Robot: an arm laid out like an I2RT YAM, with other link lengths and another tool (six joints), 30 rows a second.
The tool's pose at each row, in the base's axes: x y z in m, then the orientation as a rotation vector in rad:
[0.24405 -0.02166 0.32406 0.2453 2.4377 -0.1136]
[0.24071 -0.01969 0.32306 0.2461 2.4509 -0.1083]
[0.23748 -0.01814 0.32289 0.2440 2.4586 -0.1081]
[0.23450 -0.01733 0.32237 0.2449 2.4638 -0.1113]
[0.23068 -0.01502 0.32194 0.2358 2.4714 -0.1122]
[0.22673 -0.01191 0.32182 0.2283 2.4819 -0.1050]
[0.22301 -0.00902 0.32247 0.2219 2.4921 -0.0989]
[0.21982 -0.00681 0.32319 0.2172 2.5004 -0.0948]
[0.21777 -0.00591 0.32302 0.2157 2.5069 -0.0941]
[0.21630 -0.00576 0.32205 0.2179 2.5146 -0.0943]
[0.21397 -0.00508 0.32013 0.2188 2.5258 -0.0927]
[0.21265 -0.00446 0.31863 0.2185 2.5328 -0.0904]
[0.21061 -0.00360 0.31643 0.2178 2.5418 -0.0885]
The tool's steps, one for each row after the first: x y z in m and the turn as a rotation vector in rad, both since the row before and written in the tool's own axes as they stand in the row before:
[0.00345 0.00126 -0.00160 -0.0031 0.0134 0.0005]
[0.00280 0.00086 -0.00207 -0.0004 0.0074 -0.0023]
[0.00273 0.00020 -0.00152 0.0028 0.0051 -0.0007]
[0.00355 0.00149 -0.00229 -0.0014 0.0065 -0.0075]
[0.00358 0.00227 -0.00270 -0.0067 0.0099 -0.0046]
[0.00292 0.00212 -0.00310 -0.0056 0.0097 -0.0041]
[0.00239 0.00158 -0.00272 -0.0038 0.0079 -0.0032]
[0.00185 0.00052 -0.00116 -0.0006 0.0063 -0.0015]
[0.00176 -0.00009 -0.00008 0.0010 0.0078 0.0008]
[0.00308 0.00029 0.00016 -0.0005 0.0113 0.0000]
[0.00201 0.00040 0.00042 -0.0014 0.0070 -0.0003]
[0.00302 0.00052 0.00058 -0.0011 0.0089 -0.0009]

